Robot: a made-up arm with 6 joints.
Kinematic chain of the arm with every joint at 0, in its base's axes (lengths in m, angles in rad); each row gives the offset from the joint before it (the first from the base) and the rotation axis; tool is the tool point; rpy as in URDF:
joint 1: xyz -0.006 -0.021 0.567 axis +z
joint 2: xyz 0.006 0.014 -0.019 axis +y
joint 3: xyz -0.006 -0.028 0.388 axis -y
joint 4: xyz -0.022 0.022 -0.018 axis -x
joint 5: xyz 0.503 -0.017 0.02 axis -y
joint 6: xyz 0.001 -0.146 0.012 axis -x
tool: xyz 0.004 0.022 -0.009 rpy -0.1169 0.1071 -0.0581
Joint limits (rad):
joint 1: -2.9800..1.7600
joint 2: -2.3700..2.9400
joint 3: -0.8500..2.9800
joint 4: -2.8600..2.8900
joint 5: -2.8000..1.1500
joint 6: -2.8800..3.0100
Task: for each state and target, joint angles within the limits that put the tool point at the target. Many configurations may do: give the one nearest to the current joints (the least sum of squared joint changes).
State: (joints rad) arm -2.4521 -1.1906 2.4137 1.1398 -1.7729 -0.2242
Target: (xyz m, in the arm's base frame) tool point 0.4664 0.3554 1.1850
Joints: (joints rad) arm -2.5368 -0.5672 1.6784 1.1180 -1.7371 -0.3548
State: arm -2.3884 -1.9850 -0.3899 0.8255 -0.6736 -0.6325
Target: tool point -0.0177 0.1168 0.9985
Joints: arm -2.1560 -1.4877 -0.6679 0.6424 -0.7014 -0.6332
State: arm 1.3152 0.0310 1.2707 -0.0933 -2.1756 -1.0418
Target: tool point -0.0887 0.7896 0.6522
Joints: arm 1.7600 0.9227 0.9314 -0.9832 -2.2620 -1.0838
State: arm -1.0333 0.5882 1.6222 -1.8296 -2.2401 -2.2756
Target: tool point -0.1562 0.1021 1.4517
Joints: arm -0.6745 -0.1246 2.0762 -1.5093 -2.2146 -2.2636
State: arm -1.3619 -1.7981 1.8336 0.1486 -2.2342 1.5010
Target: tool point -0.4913 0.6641 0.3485
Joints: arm -1.1456 -1.6806 1.7406 0.1048 -2.2335 1.5144
